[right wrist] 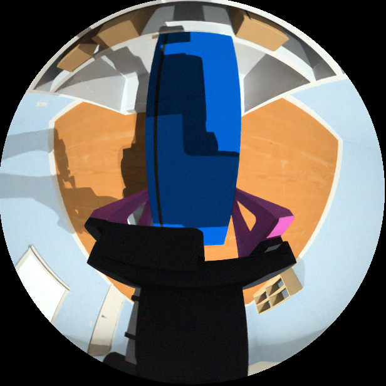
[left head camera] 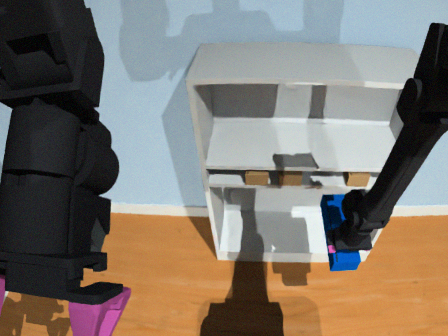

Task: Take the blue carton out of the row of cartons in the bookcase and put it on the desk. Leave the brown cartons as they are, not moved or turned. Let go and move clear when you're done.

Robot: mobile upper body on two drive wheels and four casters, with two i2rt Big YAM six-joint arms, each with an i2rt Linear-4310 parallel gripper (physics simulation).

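Note:
The blue carton (left head camera: 333, 212) (right wrist: 215, 100) is out in front of the white bookcase (left head camera: 300, 62), lengthwise between my right gripper's fingers. My right gripper (left head camera: 346, 249) (right wrist: 191, 190) is shut on it near its end away from the bookcase. In the head camera view, the carton's far end shows just below the middle shelf's front edge. Three brown cartons (left head camera: 257, 178) (left head camera: 290, 178) (left head camera: 358, 179) stand in the row, with a gap between the second and third; they also show in the wrist view (right wrist: 120, 27) (right wrist: 77, 56) (right wrist: 260, 30). My left gripper (left head camera: 40, 320) is open, away from the bookcase. The desk does not show.
The bookcase stands against the blue wall (left head camera: 145, 125) on a wooden floor (left head camera: 160, 240) (right wrist: 290, 155). The right forearm (left head camera: 400, 165) crosses the bookcase's right side. A small beige cubby shelf (right wrist: 291, 281) and a pale door (right wrist: 107, 320) stand far off in the wrist view.

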